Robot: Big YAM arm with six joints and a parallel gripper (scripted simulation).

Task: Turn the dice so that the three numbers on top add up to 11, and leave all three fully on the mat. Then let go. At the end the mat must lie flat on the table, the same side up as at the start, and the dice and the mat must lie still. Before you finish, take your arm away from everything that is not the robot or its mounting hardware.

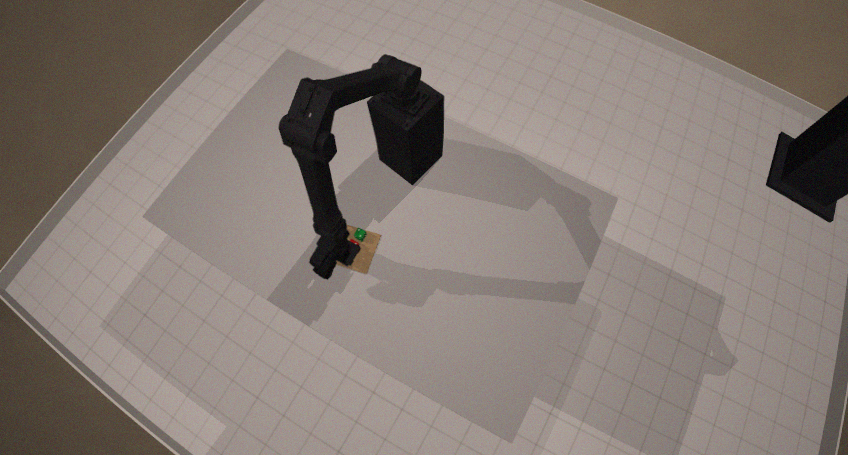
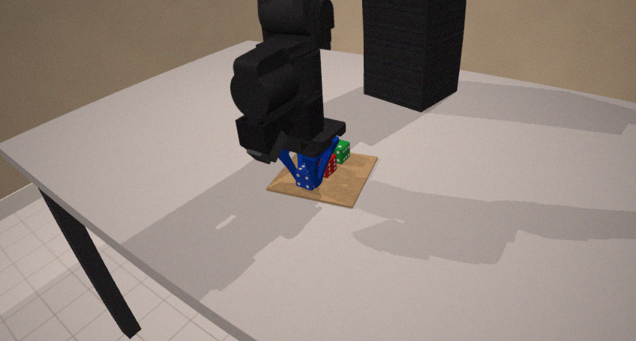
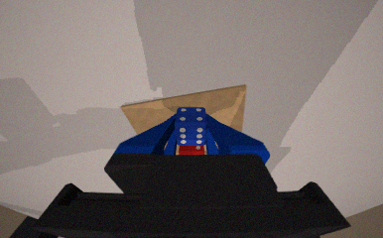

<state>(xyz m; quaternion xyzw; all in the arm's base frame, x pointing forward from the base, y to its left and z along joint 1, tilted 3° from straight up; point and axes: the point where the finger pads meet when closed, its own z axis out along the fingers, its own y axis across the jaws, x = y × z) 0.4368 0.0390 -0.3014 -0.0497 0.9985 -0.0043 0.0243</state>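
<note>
The blue die is right at my hand. The rest, counted from my hand: tan mat: 50 mm behind, 20 mm below; then green die: 90 mm behind, 10 mm to the right; then red die: 50 mm behind.
</note>
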